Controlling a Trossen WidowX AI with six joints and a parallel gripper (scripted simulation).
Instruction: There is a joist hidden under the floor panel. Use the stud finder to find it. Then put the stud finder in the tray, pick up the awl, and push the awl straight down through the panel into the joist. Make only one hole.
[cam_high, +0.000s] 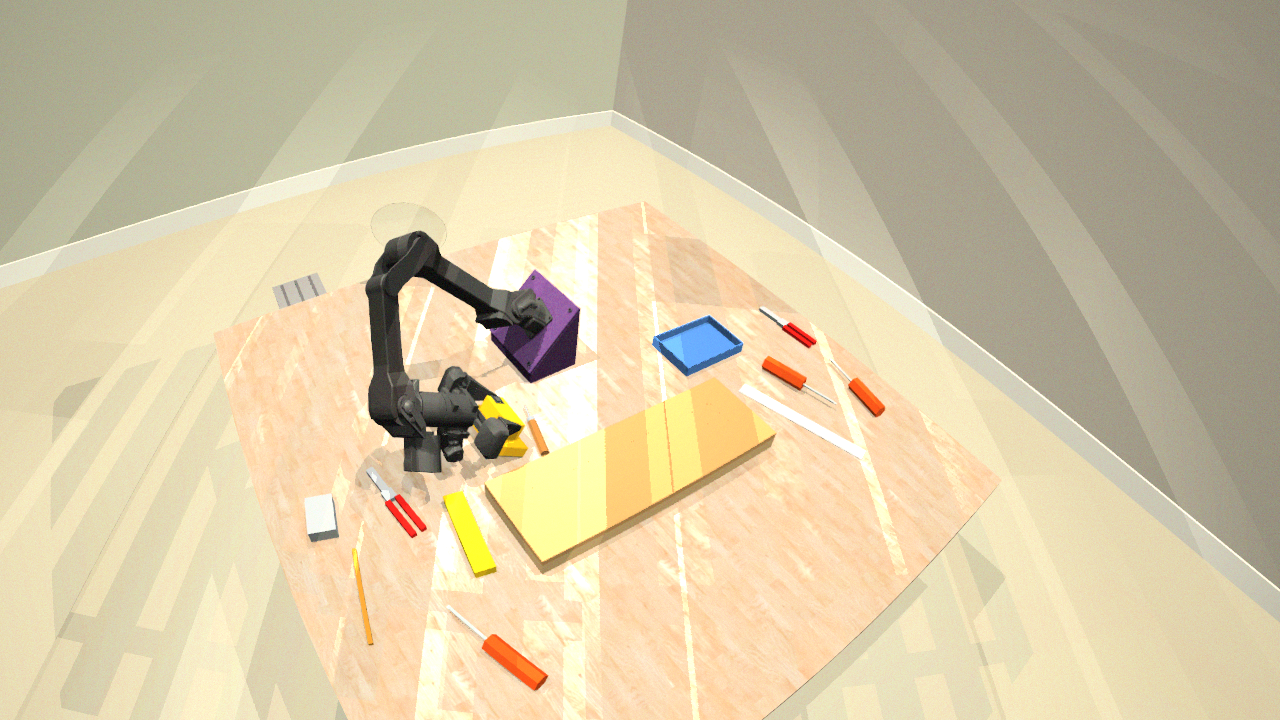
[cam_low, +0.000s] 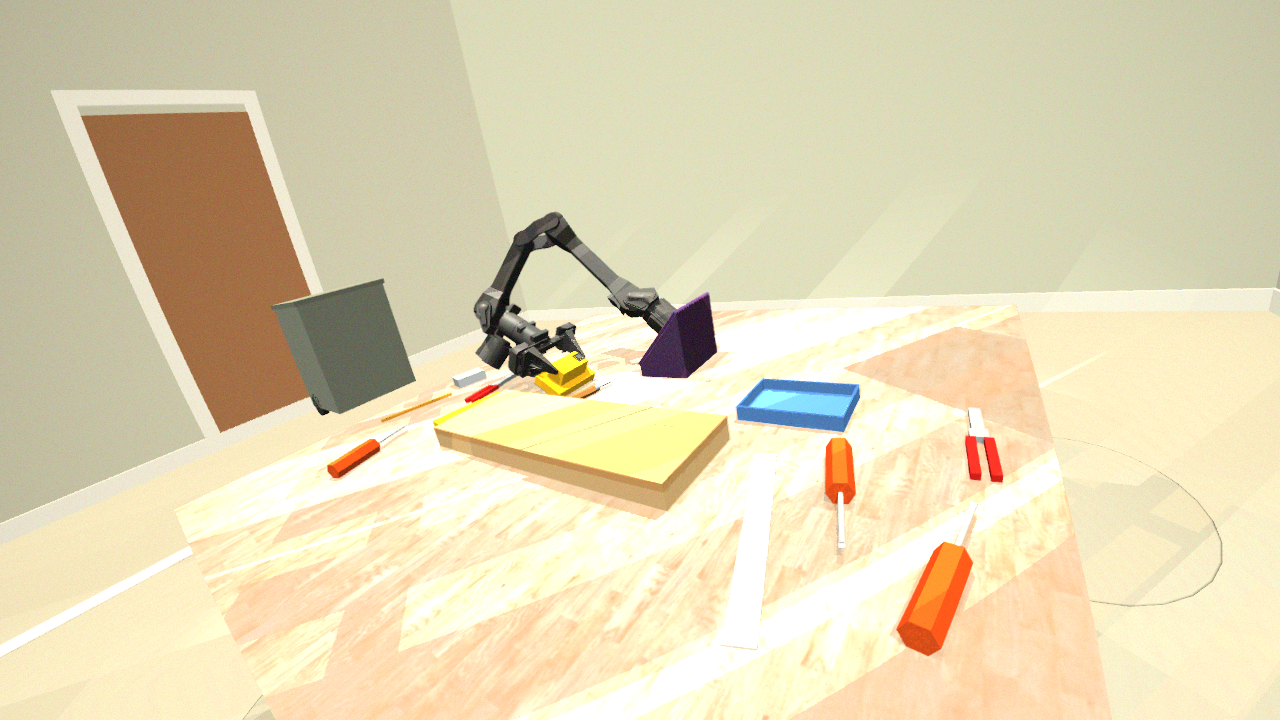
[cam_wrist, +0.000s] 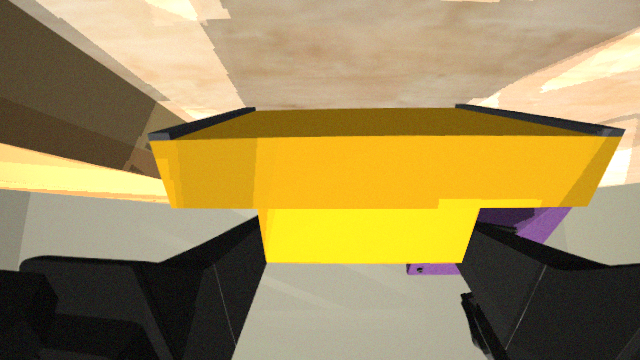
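Now: gripper tip 1 cm to the left of the yellow stud finder and 1 cm past it. From my gripper tip the other things lie so: yellow level 18 cm ahead, 15 cm to the right, 5 cm below; then grey block 38 cm to the right, 6 cm ahead, 5 cm below; then awl 5 cm to the left, 5 cm below.
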